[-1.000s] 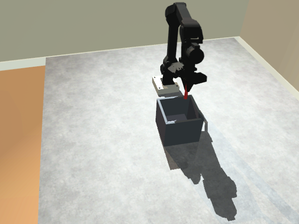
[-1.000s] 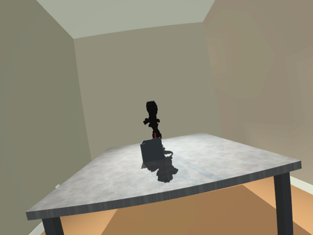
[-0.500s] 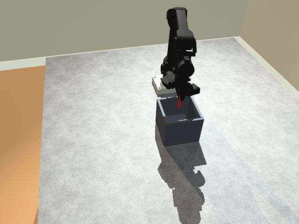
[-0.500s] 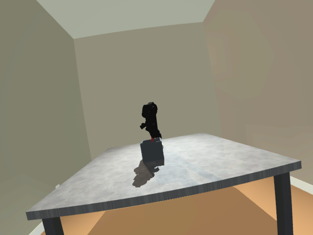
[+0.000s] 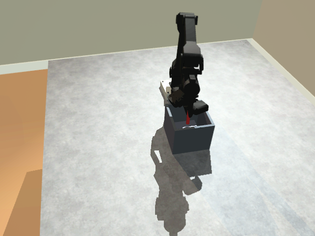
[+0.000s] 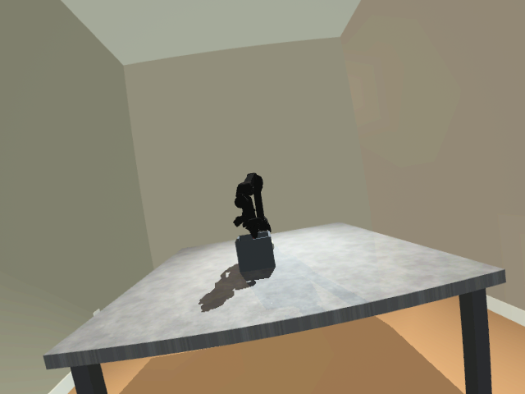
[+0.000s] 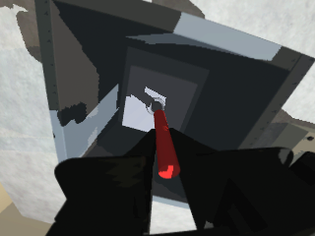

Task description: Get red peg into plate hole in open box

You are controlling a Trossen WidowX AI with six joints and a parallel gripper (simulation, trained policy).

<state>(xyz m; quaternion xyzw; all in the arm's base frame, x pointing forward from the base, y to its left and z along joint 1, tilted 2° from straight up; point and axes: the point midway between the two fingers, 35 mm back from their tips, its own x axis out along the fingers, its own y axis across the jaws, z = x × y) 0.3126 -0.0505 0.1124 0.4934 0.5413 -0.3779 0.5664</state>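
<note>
The red peg is 10 mm above my gripper tip. From my gripper tip the other things lie so: plate 10 mm ahead, 10 mm to the right, 70 mm below.
</note>
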